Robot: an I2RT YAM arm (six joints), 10 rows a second.
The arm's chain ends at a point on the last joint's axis. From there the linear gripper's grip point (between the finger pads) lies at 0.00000 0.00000 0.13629 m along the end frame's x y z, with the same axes.
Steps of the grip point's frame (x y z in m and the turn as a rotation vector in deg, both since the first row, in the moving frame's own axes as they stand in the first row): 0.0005, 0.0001, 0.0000, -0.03, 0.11, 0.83; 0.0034, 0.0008, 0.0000, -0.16, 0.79, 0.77; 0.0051, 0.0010, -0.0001, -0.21, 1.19, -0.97; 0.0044, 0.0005, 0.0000, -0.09, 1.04, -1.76; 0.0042, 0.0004, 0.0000, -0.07, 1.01, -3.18; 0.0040, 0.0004, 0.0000, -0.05, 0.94, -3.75; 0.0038, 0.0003, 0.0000, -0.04, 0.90, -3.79; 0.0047, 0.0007, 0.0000, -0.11, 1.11, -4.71; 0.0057, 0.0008, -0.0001, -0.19, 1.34, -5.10; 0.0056, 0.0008, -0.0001, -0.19, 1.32, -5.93; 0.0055, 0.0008, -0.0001, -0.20, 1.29, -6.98; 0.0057, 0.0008, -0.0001, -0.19, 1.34, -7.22
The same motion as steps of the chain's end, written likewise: 0.0002, 0.0000, 0.0000, -0.03, 0.11, 0.83; 0.0015, 0.0004, 0.0000, -0.16, 0.79, 0.77; 0.0023, 0.0005, -0.0001, -0.21, 1.19, -0.97; 0.0019, 0.0003, 0.0000, -0.09, 1.04, -1.76; 0.0018, 0.0003, 0.0000, -0.07, 1.01, -3.18; 0.0018, 0.0004, 0.0000, -0.05, 0.94, -3.75; 0.0017, 0.0003, 0.0000, -0.04, 0.90, -3.79; 0.0021, 0.0005, 0.0000, -0.11, 1.11, -4.71; 0.0025, 0.0005, -0.0001, -0.19, 1.34, -5.10; 0.0024, 0.0005, -0.0001, -0.19, 1.32, -5.93; 0.0024, 0.0005, -0.0001, -0.20, 1.29, -6.98; 0.0025, 0.0005, -0.0001, -0.19, 1.34, -7.22
